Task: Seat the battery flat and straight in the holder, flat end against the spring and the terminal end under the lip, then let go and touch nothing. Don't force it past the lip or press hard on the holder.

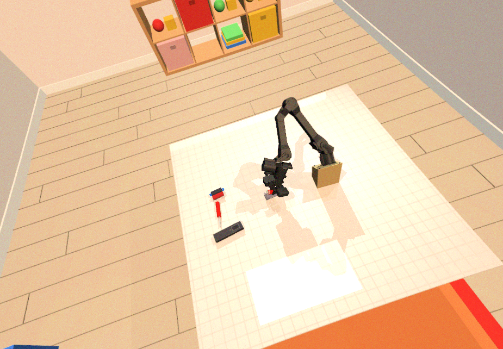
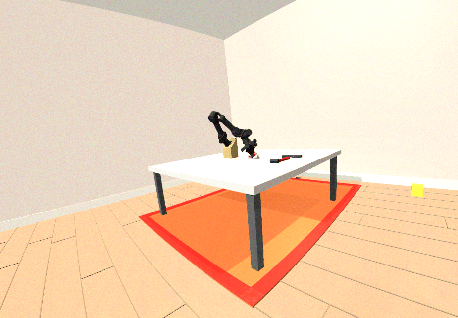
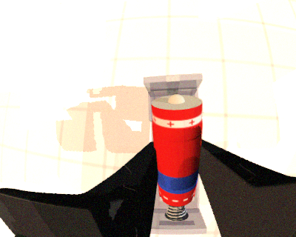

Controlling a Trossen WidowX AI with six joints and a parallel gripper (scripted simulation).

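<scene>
The battery is 1 cm above my gripper tip. Also, from my gripper tip: red screwdriver: 31 cm ahead, 6 cm to the left, 1 cm below; then flat black bar: 27 cm ahead, 16 cm to the left, 1 cm below.
</scene>
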